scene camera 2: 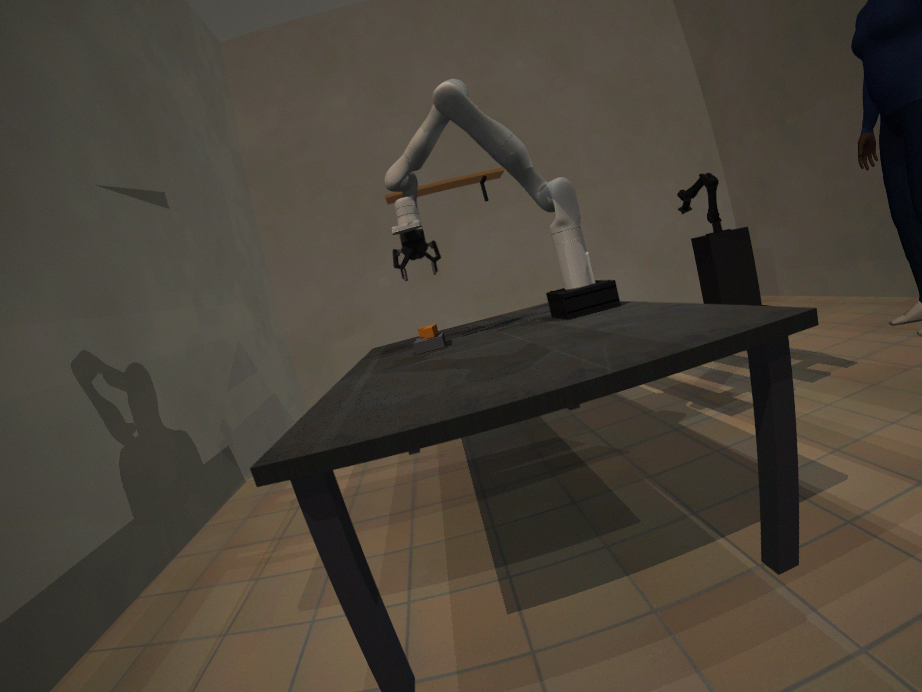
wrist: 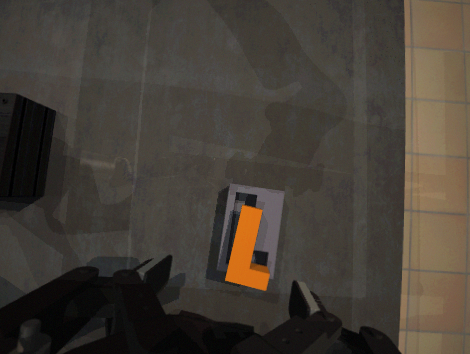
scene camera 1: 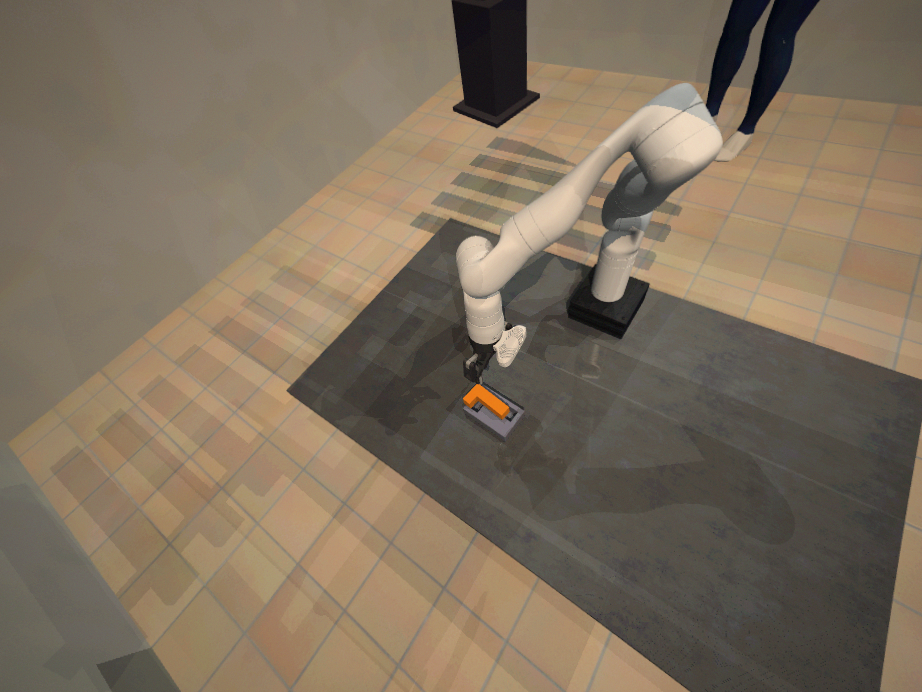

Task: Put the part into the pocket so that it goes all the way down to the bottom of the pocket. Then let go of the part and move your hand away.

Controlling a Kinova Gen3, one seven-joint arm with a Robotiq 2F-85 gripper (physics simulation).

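Places are measured from the arm's base along level axes (x back, y down, z right), in millimetres.
Where they show: gripper, fingertip midpoint: point(scene camera 2: 420, 277) point(wrist: 229, 281) point(scene camera 1: 491, 368); arm's base, origin of the base link: point(scene camera 2: 579, 286) point(scene camera 1: 607, 289).
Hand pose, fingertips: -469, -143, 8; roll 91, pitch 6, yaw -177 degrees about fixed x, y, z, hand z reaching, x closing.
Each offset is from my fingertips to the top centre of the thing, as dx, dy, dz. "*": to the spot under its first point. Level surfaces: height alone.
The orange L-shaped part {-29, +156, +10} point(scene camera 1: 492, 402) point(scene camera 2: 427, 330) point(wrist: 244, 240) rests on top of the grey block {-21, +186, -7} point(scene camera 1: 506, 429) point(scene camera 2: 428, 346) point(wrist: 274, 215), standing proud of its top face. In the wrist view it is turned slightly against the block's edges and shifted towards the near end, where its foot reaches past the block's edge. Dark openings of the pocket {* -52, +218, +39} point(wrist: 260, 258) show beside the part, at the far end, along its left side and in the inner corner. My gripper point(scene camera 1: 474, 376) point(scene camera 2: 420, 275) point(wrist: 229, 281) is open and empty, well above the part, with its fingers apart on either side.
The dark table {dy +223} point(scene camera 1: 670, 372) point(scene camera 2: 521, 364) point(wrist: 175, 110) carries the block and the arm's black base point(scene camera 1: 608, 303) point(scene camera 2: 583, 298) point(wrist: 25, 150). One table edge is to the right of the block in the wrist view. A dark pedestal point(scene camera 1: 491, 59) point(scene camera 2: 726, 264) and a person stand off the table.
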